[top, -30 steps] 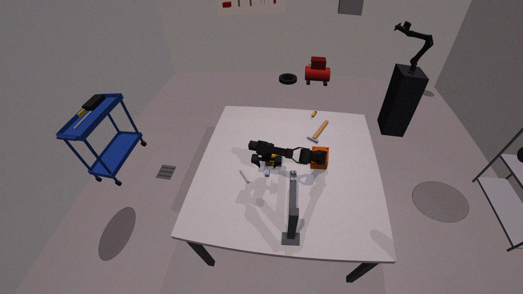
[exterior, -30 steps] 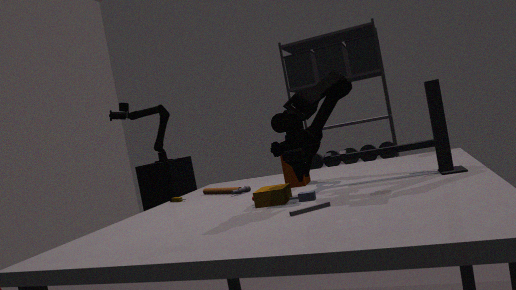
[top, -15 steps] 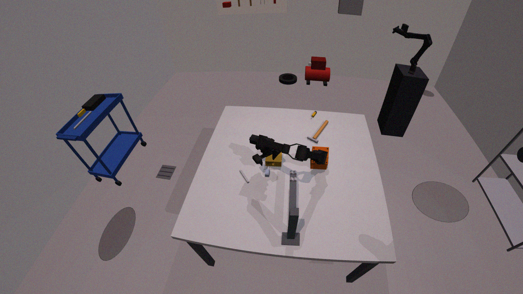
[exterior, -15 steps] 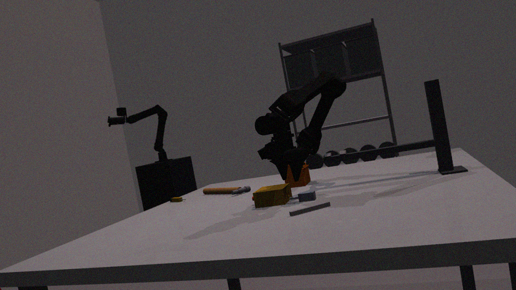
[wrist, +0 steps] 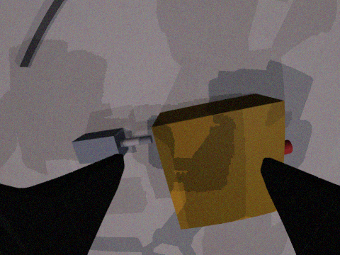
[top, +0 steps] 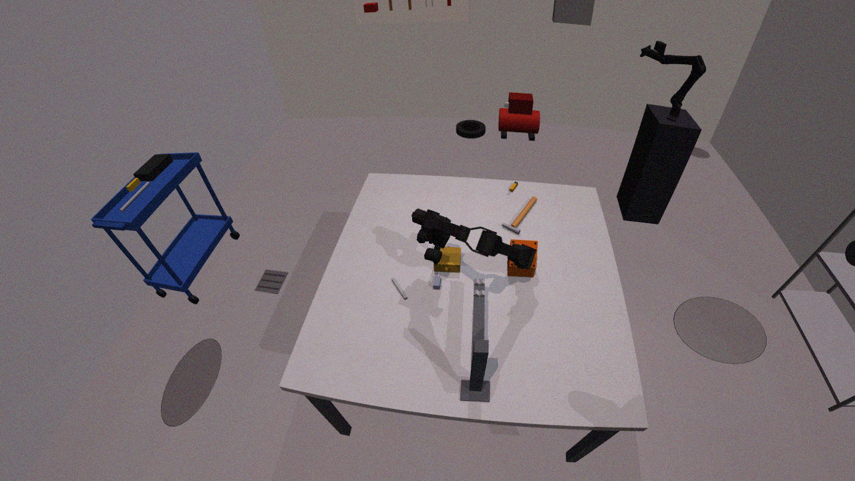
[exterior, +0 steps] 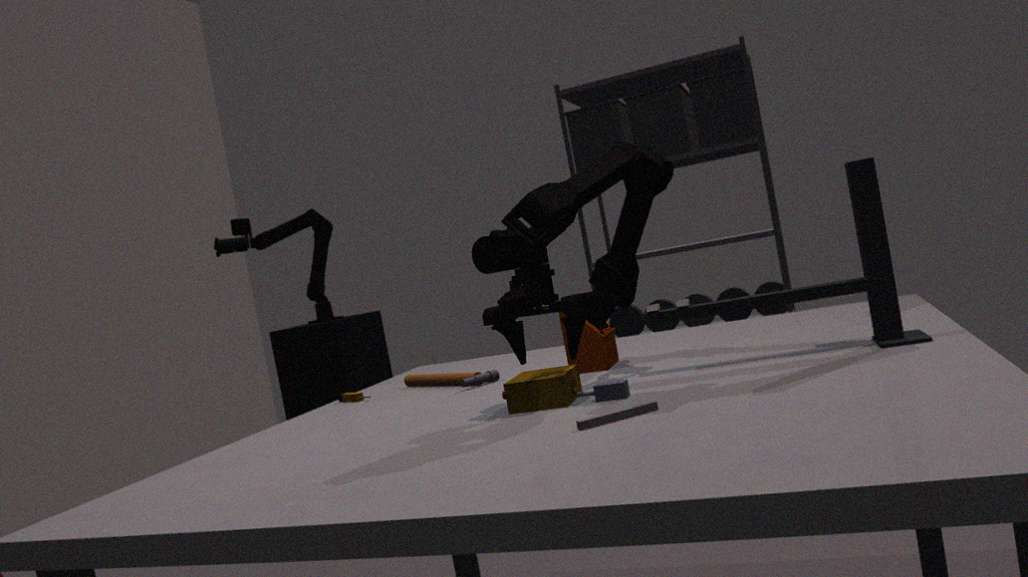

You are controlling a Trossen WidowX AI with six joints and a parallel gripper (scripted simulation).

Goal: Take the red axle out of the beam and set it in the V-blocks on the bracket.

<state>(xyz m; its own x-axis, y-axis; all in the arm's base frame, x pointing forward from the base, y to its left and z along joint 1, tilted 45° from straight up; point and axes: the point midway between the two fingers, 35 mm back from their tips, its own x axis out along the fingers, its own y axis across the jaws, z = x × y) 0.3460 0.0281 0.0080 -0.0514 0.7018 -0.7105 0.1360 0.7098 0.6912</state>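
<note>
The yellow beam is 3 cm behind my gripper tip, 3 cm to the right of it and 5 cm below it. Also, from my gripper tip: flat grey bar: 14 cm ahead, 14 cm to the left, 7 cm below; then small grey block: 1 cm behind, 7 cm to the left, 6 cm below.
</note>
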